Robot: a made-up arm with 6 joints.
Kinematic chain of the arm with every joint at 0, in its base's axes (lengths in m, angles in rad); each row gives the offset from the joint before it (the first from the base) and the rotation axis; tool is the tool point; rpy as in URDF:
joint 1: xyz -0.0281 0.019 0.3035 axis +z
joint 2: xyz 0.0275 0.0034 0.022 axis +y
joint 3: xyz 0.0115 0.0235 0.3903 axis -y
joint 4: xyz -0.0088 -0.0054 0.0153 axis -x
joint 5: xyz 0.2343 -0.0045 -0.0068 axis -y
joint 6: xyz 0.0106 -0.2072 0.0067 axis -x
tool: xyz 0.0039 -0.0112 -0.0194 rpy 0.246 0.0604 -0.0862
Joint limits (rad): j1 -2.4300..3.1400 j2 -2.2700..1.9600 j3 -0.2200..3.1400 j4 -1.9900..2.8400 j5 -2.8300..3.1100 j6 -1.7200..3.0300
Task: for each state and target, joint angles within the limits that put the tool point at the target. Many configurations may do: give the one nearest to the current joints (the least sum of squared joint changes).
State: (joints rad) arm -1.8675 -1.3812 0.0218 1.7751 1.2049 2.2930
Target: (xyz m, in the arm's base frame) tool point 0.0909 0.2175 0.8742
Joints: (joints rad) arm -1.4392 -0.8048 -0.2200 2.1065 1.2325 2.5972
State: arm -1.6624 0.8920 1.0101 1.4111 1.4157 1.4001
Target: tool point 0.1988 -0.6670 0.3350
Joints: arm -1.2545 1.7357 1.1359 1.4483 1.4865 1.5361
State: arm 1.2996 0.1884 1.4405 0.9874 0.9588 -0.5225
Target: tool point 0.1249 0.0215 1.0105
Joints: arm 0.9633 0.1524 1.1413 0.8454 0.9247 -0.4003
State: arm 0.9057 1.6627 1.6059 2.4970 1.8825 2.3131
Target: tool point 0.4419 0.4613 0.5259
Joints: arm 0.4965 1.4542 1.3803 2.2925 1.8973 2.2661
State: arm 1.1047 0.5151 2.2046 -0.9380 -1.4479 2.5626
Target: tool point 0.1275 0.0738 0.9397
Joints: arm 1.2542 0.4489 2.8727 -0.6862 -1.4262 2.6607
